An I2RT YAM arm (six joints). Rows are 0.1 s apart.
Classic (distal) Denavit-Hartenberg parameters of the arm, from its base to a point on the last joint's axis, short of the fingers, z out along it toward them. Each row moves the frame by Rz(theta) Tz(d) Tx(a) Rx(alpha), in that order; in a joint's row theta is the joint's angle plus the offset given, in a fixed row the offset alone. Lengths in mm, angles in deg.
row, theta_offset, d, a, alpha
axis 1, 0, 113.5, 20, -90
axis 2, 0, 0, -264, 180
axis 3, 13.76, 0, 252.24, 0
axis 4, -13.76, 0, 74, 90
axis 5, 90, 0, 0, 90
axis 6, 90, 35.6, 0, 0
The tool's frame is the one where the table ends.
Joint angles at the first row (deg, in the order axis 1, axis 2, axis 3, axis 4, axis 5, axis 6):
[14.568 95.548 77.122 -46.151 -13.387 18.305]
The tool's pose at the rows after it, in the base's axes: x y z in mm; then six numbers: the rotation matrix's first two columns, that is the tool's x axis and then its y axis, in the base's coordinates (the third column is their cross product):
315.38, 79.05, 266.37, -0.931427, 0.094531, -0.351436, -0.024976, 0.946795, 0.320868
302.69, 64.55, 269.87, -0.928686, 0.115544, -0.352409, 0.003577, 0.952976, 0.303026
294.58, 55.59, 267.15, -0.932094, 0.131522, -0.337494, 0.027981, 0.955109, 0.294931
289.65, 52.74, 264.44, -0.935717, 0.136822, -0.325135, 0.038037, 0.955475, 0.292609
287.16, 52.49, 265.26, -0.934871, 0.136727, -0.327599, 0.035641, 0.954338, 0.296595
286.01, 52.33, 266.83, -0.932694, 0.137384, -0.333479, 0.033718, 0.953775, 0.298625
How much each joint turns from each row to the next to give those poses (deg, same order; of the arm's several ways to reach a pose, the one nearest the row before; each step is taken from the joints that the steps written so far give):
[-1.879 -4.219 -2.512 -1.509 0.656 -0.589]
[-2.012 -3.278 -2.362 -1.354 0.808 -0.745]
[-1.376 -1.684 -2.010 -0.788 0.175 -0.326]
[-0.395 -0.852 -1.269 -0.370 -0.022 -0.023]
[0.001 -0.633 -0.435 0.020 -0.218 0.001]
[-0.001 -0.415 -0.087 0.066 -0.045 0.020]

